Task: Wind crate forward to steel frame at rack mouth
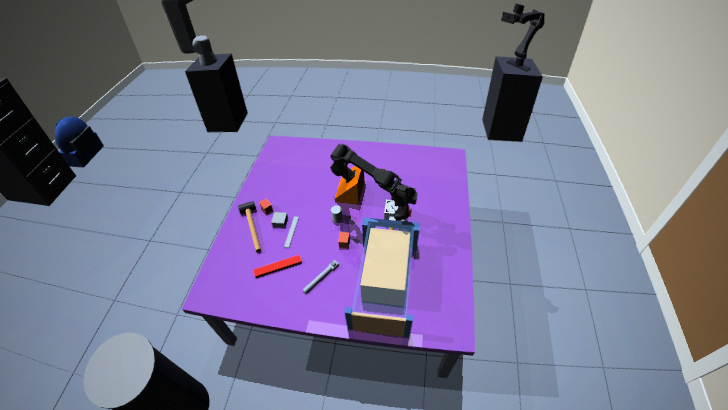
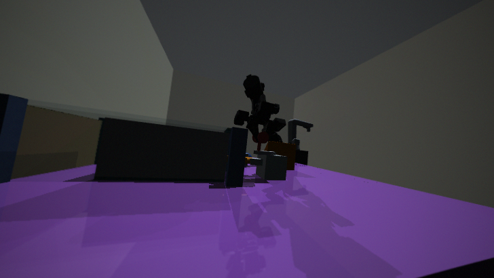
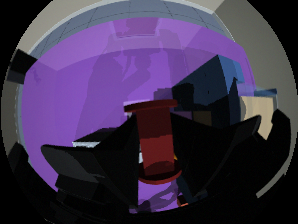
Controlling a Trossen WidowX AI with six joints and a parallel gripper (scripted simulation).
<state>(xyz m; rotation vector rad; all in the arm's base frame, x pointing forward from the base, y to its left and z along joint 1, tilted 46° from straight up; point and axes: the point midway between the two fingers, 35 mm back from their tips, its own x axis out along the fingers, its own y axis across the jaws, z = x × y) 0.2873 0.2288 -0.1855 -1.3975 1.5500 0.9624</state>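
My gripper tip is now 40 mm to the left of the winch handle, 30 mm past it and 30 mm above it. Also, from my gripper tip: grey bar (590 mm to the right, 130 mm below, 30 mm ahead); then grey winch (100 mm below, 100 mm behind, 80 mm to the right); then red knob (20 mm to the right).
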